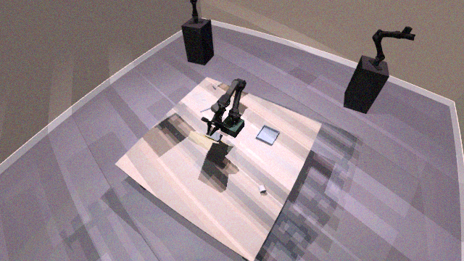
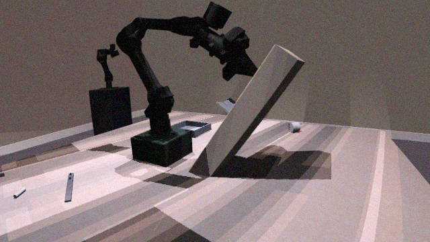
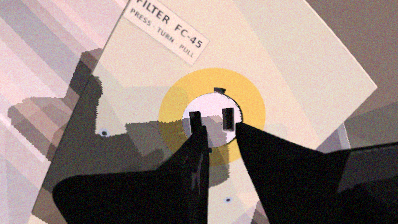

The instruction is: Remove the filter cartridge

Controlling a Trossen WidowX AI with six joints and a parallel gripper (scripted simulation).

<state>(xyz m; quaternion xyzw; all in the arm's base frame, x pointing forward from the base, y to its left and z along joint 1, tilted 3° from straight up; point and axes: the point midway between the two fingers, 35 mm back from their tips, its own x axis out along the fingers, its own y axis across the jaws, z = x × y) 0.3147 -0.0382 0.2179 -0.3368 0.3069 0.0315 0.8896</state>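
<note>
Right now the filter cartridge is 30 mm ahead of my gripper tip and 20 mm below it. The rest, counted from my gripper tip: small white rod 550 mm behind, 370 mm to the right, 270 mm below; then blue-grey tray 360 mm behind, 340 mm to the left, 270 mm below; then service panel 100 mm below, 20 mm behind.
</note>
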